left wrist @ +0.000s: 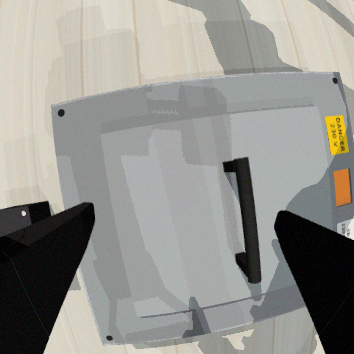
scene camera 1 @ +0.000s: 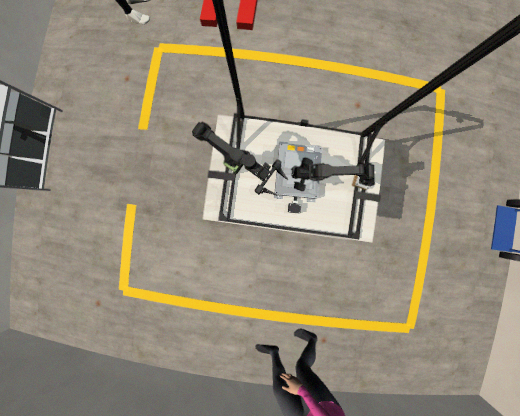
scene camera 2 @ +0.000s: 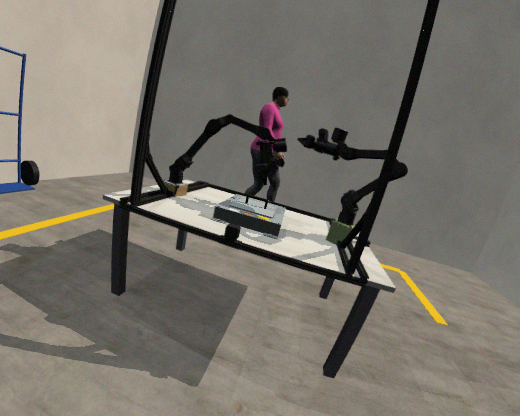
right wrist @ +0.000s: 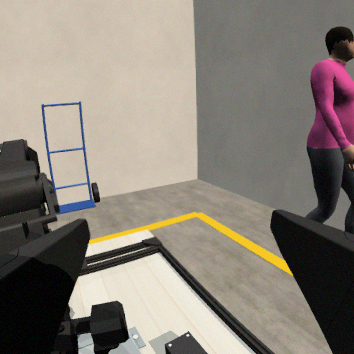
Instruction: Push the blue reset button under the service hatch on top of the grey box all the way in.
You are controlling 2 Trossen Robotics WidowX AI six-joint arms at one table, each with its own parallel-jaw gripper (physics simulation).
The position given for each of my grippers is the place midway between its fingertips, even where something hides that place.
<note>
My left gripper (left wrist: 187, 216) is open, holding nothing. My right gripper (right wrist: 180, 224) is open, holding nothing. Further things: a service hatch (left wrist: 194, 201).
</note>
